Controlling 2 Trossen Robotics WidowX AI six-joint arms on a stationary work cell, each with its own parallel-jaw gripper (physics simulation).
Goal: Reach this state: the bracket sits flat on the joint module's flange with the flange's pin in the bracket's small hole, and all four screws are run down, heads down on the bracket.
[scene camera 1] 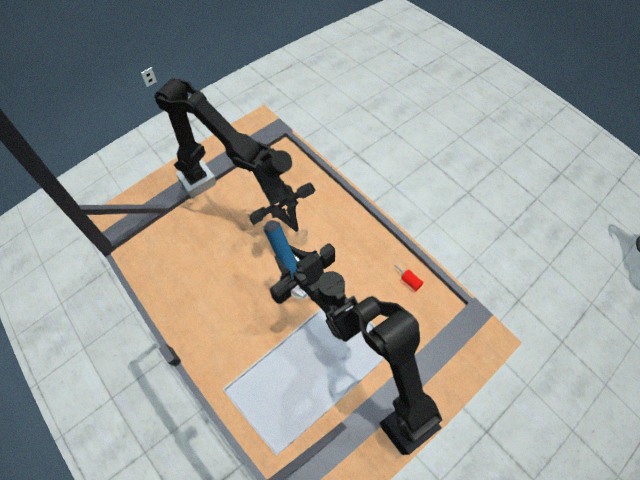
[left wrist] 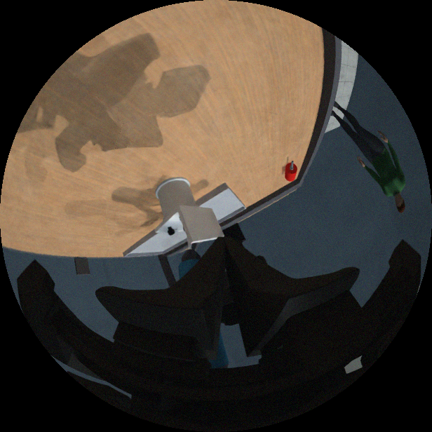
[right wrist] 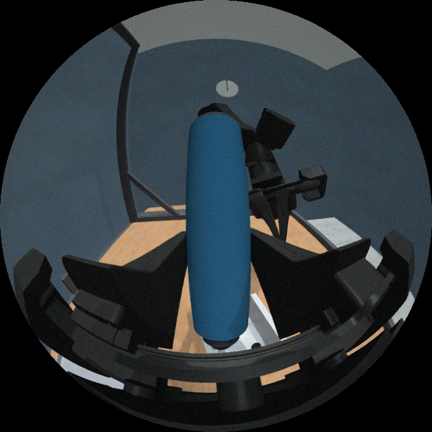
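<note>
My right gripper [scene camera 1: 293,262] [right wrist: 217,235] is shut on a blue-handled screwdriver [scene camera 1: 279,245] [left wrist: 188,268] [right wrist: 218,200] and holds it upright over the bracket. The grey bracket [left wrist: 201,224] [right wrist: 265,325] has a raised wall and lies on the upright cylindrical joint module [left wrist: 174,194]. A dark round spot, a screw head or a hole, shows on the bracket's flat part in the left wrist view; another shows in the right wrist view. The driver's tip, the pin, the small hole and the other screw places are hidden. My left gripper [scene camera 1: 296,228] [left wrist: 223,242] [right wrist: 281,247] is shut and empty, beyond the driver.
A red-handled screwdriver [scene camera 1: 412,280] [left wrist: 291,172] lies on the wooden table near its long edge. A white mat [scene camera 1: 273,408] [left wrist: 227,198] lies by the right arm's base. A dark frame post [scene camera 1: 51,183] stands at a table edge. A person [left wrist: 391,172] stands beyond the table.
</note>
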